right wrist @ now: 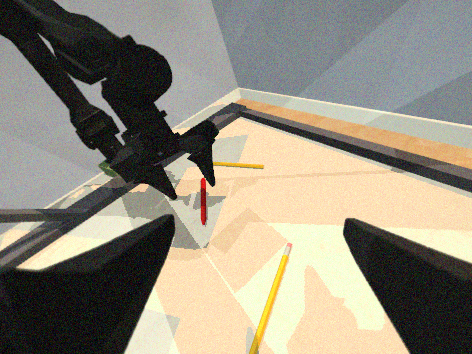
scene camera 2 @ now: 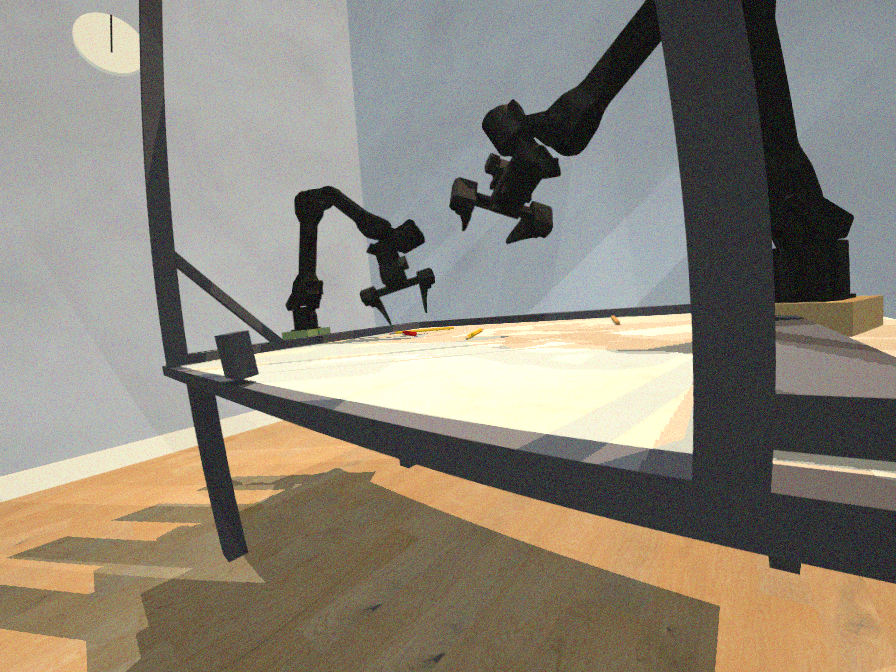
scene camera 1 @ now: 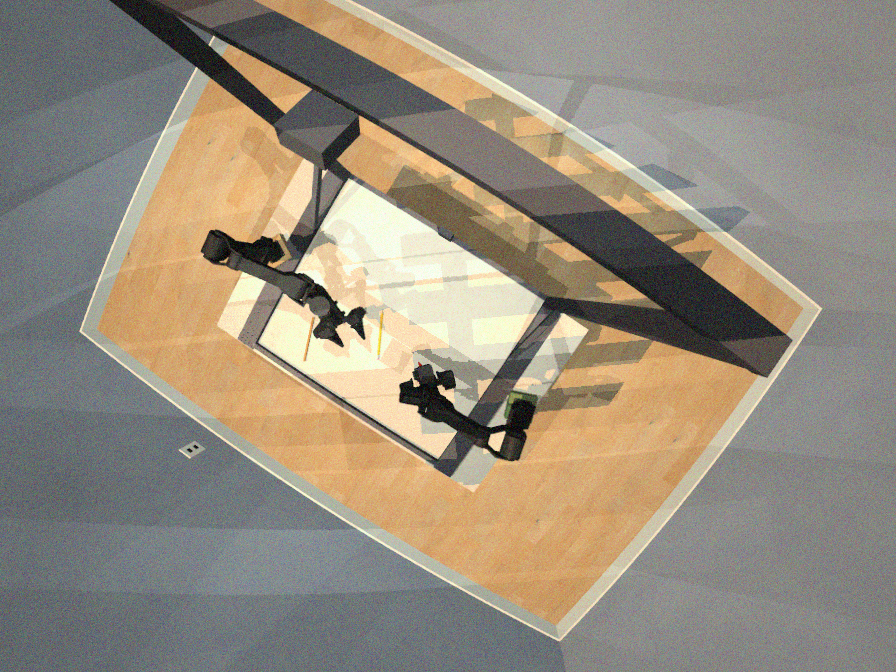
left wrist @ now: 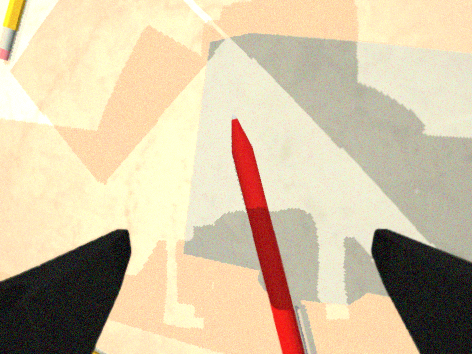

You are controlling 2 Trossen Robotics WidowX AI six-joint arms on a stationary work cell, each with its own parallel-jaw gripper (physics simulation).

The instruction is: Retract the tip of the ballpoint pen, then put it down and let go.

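Seen in the pictures: left gripper, between the fingertips: (right wrist: 193, 192) (scene camera 2: 408, 318) (left wrist: 252, 241); right gripper, between the fingertips: (right wrist: 258, 224) (scene camera 2: 485, 235) (scene camera 1: 353, 343); left arm's base, origin of its link: (scene camera 2: 306, 329) (scene camera 1: 521, 408); right arm's base, origin of its link: (scene camera 2: 810, 300) (scene camera 1: 274, 251).
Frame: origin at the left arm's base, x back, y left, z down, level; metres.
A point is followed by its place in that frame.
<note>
The red ballpoint pen (scene camera 1: 419, 363) {z 0.030, x -0.394, y -0.078 m} (scene camera 2: 409, 333) {z 0.032, x -0.366, y -0.051 m} (left wrist: 262, 235) {z 0.028, x -0.363, y -0.039 m} (right wrist: 203, 200) {z 0.029, x -0.364, y -0.037 m} lies on the table. In the left wrist view it slants between the fingers, its pointed end up the picture with a tiny pale spot at the tip. Part of its silver clip (left wrist: 306, 330) {z 0.034, x -0.324, y -0.004 m} shows at the bottom edge; the button end is out of that view. My left gripper (scene camera 2: 407, 316) {z -0.004, x -0.365, y -0.045 m} (left wrist: 252, 241) {z -0.004, x -0.365, y -0.045 m} (right wrist: 193, 192) {z -0.004, x -0.365, y -0.045 m} is open and empty, above the pen with a finger to each side. My right gripper (scene camera 1: 353, 341) {z -0.154, x -0.595, y -0.139 m} (scene camera 2: 486, 235) {z -0.154, x -0.595, y -0.139 m} (right wrist: 258, 224) {z -0.154, x -0.595, y -0.139 m} is open and empty, higher above the table.
A yellow pencil (scene camera 1: 380, 334) {z 0.032, x -0.557, y -0.152 m} (scene camera 2: 474, 333) {z 0.033, x -0.563, y -0.172 m} (left wrist: 14, 14) {z 0.033, x -0.549, y -0.086 m} (right wrist: 272, 300) {z 0.033, x -0.559, y -0.135 m} lies between the arms. Another yellow pencil (scene camera 2: 434, 329) {z 0.035, x -0.383, y 0.074 m} (right wrist: 239, 165) {z 0.033, x -0.381, y 0.074 m} lies beyond the pen in the right wrist view. An orange stick (scene camera 1: 309, 339) {z 0.033, x -0.825, y -0.076 m} (scene camera 2: 615, 319) {z 0.031, x -0.826, y -0.108 m} lies near the right gripper. Dark frame beams cross over the table.
</note>
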